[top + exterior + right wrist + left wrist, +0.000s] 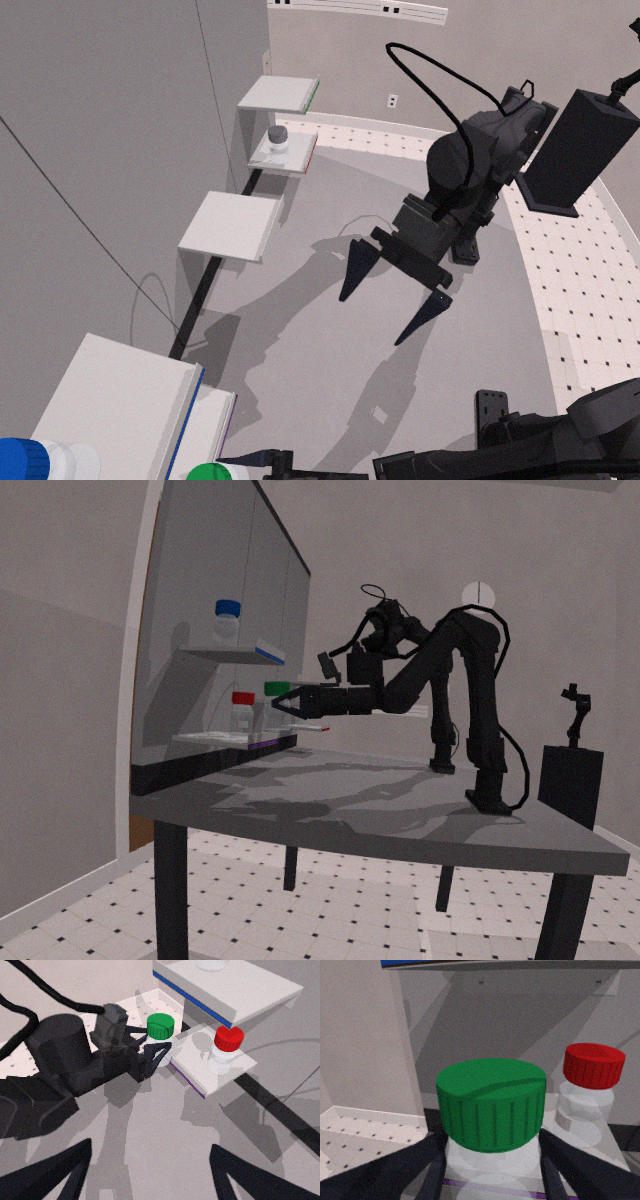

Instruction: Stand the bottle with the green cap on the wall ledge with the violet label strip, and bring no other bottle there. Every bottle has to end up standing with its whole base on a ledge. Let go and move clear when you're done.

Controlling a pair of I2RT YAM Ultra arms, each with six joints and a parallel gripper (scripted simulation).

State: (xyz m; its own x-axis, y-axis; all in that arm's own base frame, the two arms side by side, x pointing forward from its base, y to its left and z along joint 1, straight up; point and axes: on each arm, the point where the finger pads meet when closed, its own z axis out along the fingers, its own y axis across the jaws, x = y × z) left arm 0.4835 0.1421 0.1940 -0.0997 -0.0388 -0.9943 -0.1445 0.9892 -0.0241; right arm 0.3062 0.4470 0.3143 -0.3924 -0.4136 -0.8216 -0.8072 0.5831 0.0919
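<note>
My left gripper is now 11 cm short of the red-capped bottle, 9 cm to the left of it and 4 cm above it. Round my left hand: green-capped bottle: 1 cm below; blue-capped bottle: 16 cm above, 13 cm ahead, 1 cm to the left; grey-capped bottle: 77 cm to the right, 8 cm ahead, 4 cm below.
</note>
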